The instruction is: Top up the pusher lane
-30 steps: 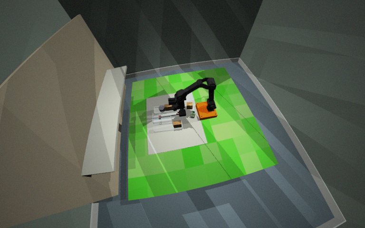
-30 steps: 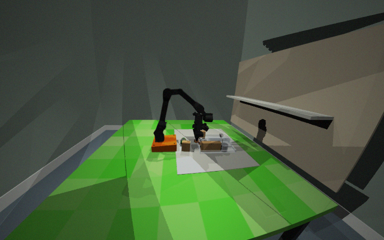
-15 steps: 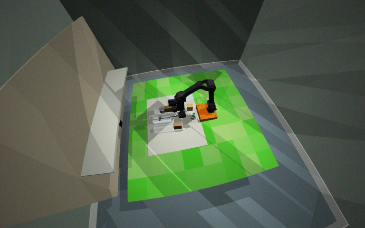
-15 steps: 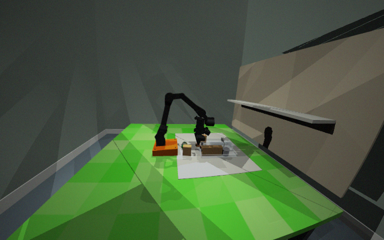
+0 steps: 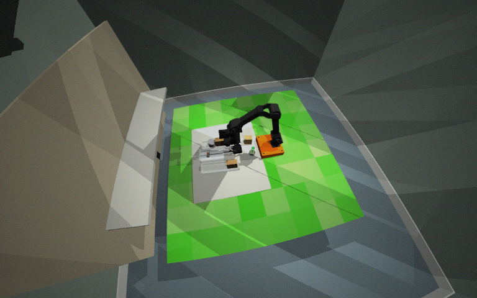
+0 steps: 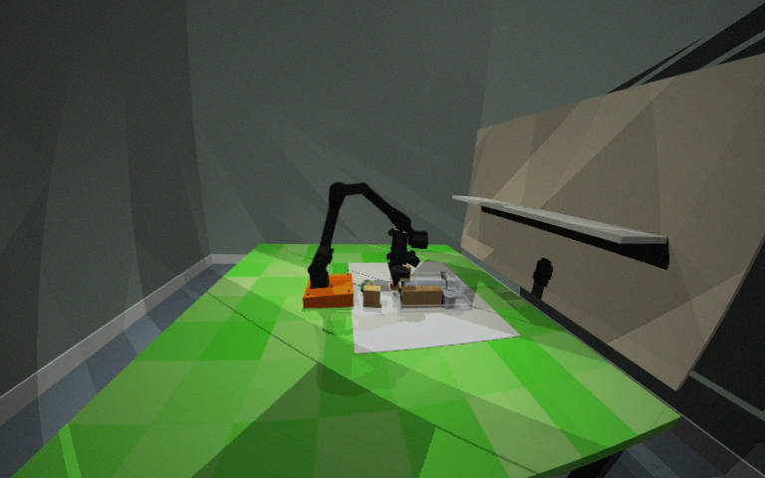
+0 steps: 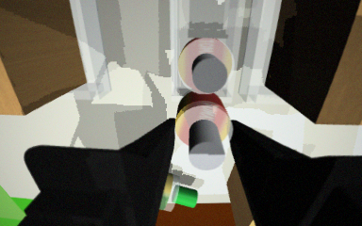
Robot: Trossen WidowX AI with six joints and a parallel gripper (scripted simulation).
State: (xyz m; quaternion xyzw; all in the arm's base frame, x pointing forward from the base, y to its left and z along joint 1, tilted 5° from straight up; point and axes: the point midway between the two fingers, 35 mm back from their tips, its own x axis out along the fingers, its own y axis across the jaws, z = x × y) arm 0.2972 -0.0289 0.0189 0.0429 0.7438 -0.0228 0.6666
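Now: the clear lane tray 180 mm ahead of my gripper tip, 30 mm below it and 10 mm to the left of it. The rest, counted from my gripper tip: grey cylinder 190 mm ahead, 90 mm to the right, 20 mm below.
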